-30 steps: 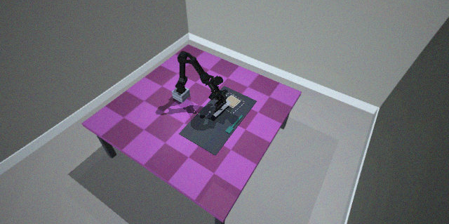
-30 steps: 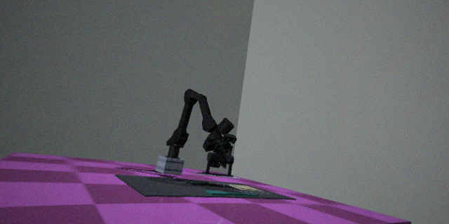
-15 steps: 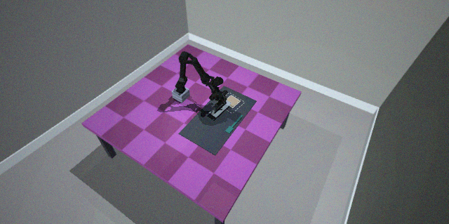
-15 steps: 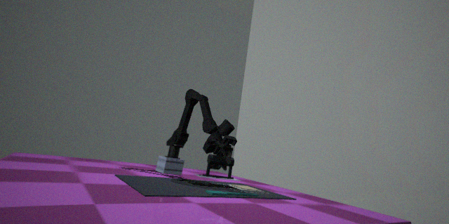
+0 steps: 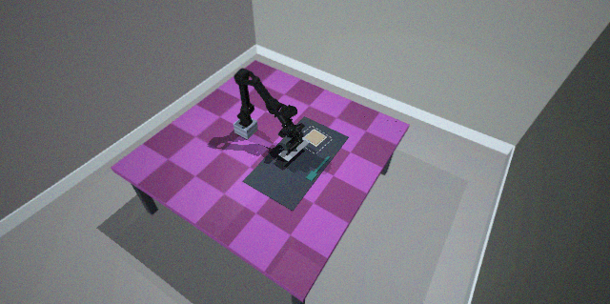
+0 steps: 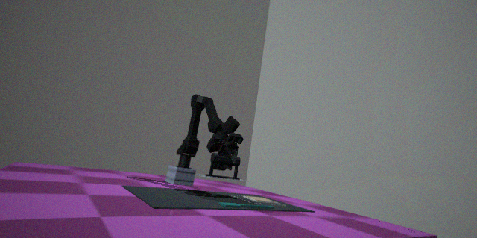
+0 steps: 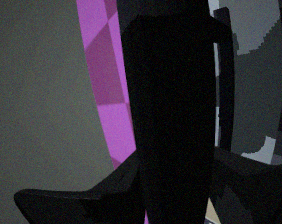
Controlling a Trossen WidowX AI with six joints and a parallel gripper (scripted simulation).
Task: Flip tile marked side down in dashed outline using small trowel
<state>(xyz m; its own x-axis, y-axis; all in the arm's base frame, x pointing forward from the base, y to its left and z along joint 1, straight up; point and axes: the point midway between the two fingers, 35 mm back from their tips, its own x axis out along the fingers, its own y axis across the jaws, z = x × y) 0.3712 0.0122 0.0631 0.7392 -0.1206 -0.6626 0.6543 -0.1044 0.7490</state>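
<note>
My gripper tip is 14 cm above the dark mat and 2 cm to the left of it. Also, from my gripper tip: tool-shaped bar 14 cm ahead, 11 cm below, 4 cm to the right; trowel 2 cm behind, 1 cm below; tile 17 cm to the left, 11 cm below.
</note>
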